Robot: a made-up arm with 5 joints.
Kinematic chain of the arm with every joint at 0, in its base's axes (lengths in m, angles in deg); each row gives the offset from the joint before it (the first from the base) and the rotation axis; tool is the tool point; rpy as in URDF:
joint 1: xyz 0 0 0.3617 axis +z
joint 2: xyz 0 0 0 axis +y
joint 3: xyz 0.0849 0 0.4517 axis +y
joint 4: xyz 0.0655 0 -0.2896 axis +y
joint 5: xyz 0.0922 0 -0.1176 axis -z
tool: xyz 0 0 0 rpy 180 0 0
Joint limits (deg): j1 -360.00..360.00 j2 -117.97..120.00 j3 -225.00..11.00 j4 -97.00..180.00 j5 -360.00..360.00
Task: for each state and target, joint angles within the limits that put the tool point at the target. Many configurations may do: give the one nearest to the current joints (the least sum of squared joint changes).
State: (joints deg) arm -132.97 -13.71 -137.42 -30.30 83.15
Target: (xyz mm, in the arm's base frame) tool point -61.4 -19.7 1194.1
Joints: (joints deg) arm -162.21 -6.59 -133.80 -44.64 83.15
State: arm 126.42 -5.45 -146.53 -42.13 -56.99
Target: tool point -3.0 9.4 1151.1
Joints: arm 107.70 -0.25 -153.70 -59.06 -56.99
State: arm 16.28 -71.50 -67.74 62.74 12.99
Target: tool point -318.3 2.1 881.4
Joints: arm -0.38 -86.51 -75.27 61.39 12.99
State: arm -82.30 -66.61 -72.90 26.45 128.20
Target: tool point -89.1 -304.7 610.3
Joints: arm -106.30 -20.25 -33.69 37.67 128.20
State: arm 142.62 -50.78 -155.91 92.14 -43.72
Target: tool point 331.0 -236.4 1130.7
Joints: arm 144.47 -43.40 -161.57 72.12 -43.72
